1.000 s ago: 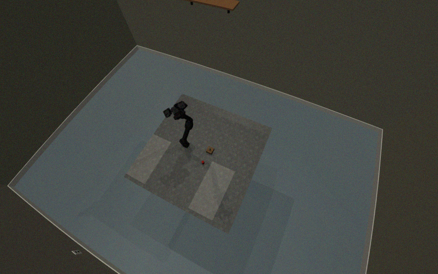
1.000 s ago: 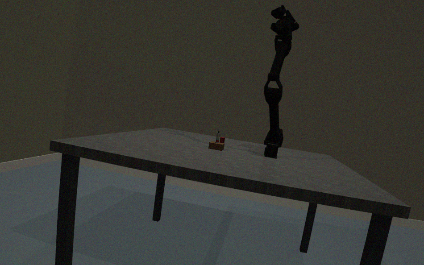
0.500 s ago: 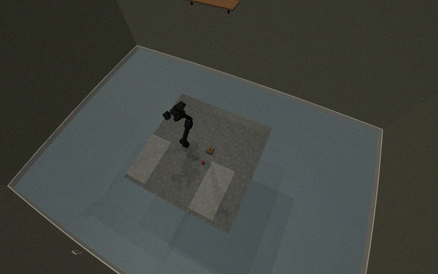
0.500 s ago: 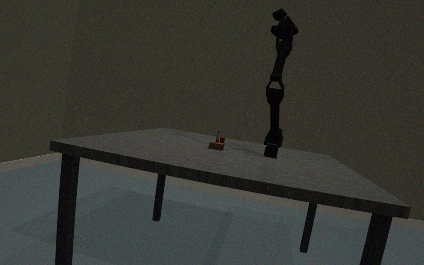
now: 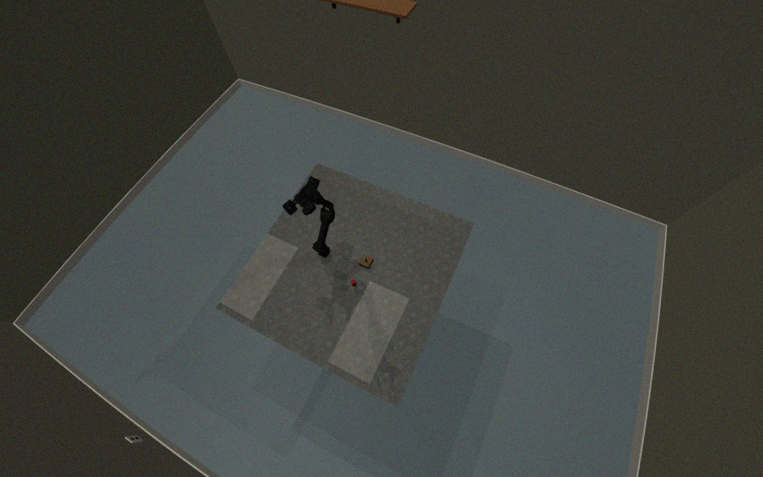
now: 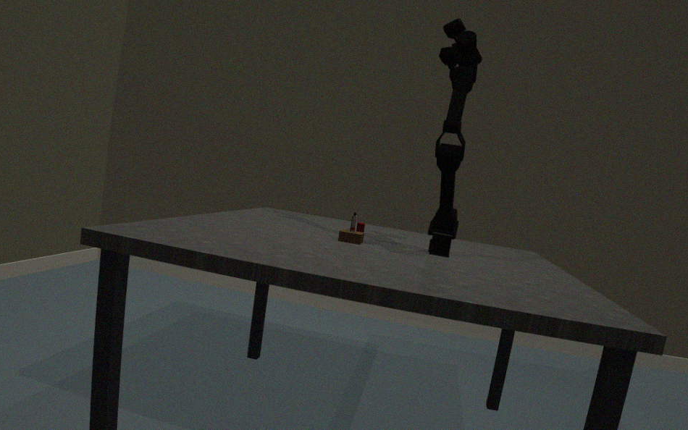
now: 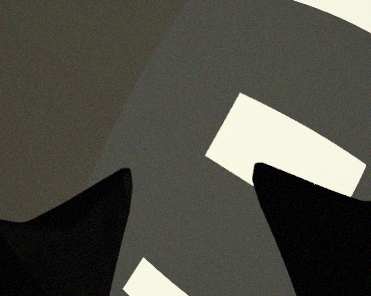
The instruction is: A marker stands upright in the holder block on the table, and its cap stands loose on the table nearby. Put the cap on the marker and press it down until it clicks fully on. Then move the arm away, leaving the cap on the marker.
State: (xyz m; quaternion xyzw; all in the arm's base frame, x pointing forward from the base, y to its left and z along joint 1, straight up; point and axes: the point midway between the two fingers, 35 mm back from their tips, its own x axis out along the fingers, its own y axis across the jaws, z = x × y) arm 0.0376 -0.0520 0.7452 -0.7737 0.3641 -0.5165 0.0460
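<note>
Now: gripper tip 75 cm above the red cap, 25 cm short of it and 4 cm to the left of it. From my gripper tip the other things lie so: wooden holder block: 76 cm below, 25 cm ahead, 13 cm to the left.
</note>
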